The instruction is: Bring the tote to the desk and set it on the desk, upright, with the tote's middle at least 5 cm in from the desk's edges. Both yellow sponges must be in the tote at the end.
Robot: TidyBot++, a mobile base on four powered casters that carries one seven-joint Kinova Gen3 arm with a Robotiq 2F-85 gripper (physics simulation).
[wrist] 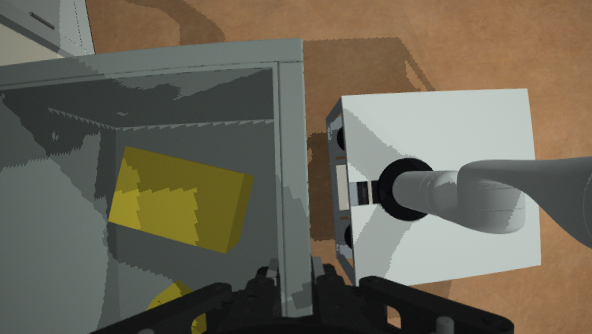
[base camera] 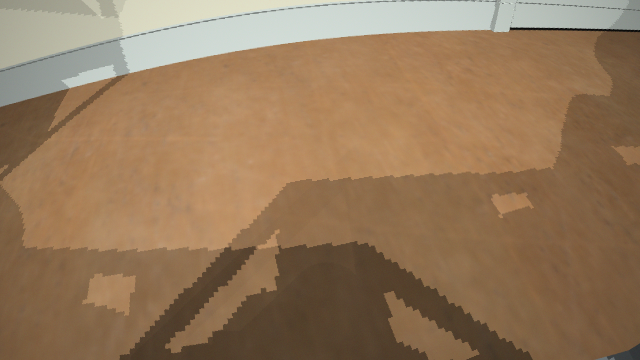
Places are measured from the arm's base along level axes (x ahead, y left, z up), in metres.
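Pixels of known places: gripper, fingertip midpoint: [wrist: 296,273]; arm's base, origin of the base link: [wrist: 409,189].
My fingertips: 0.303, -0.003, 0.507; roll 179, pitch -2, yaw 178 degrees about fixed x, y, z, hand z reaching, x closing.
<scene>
Ahead of a thing's pixels: the offset from my fingertips to its top centre, as dx, dy, dz. "*": to the spot under its first point. Level surfaces: height alone.
The grey tote @[* -0.003, -0.072, +0.030] [wrist: 292,150] fills the left half of the wrist view, upright, with part of it cut off by the view's edge. My gripper [wrist: 296,273] is shut on the tote's rim at the bottom of the wrist view, one finger inside the wall and one outside. One yellow sponge @[+0.089, -0.047, -0.043] [wrist: 170,200] lies flat inside the tote near the held wall. A second yellow sponge [wrist: 172,300] lies in the tote, partly hidden behind the gripper. The tote and the gripper do not show in the base camera view. The desk does not show in either view.
My white-topped base [wrist: 475,125] and grey arm [wrist: 490,195] are right of the tote, lower down. A white skirting band @[* +0.634, -0.015, -0.865] [base camera: 310,25] runs along the wall beyond the brown floor @[dz -0.904] [base camera: 320,110] [wrist: 500,45]. A pale cabinet-like piece with a handle @[* +0.728, -0.595, -0.610] [wrist: 42,20] is at the upper left.
</scene>
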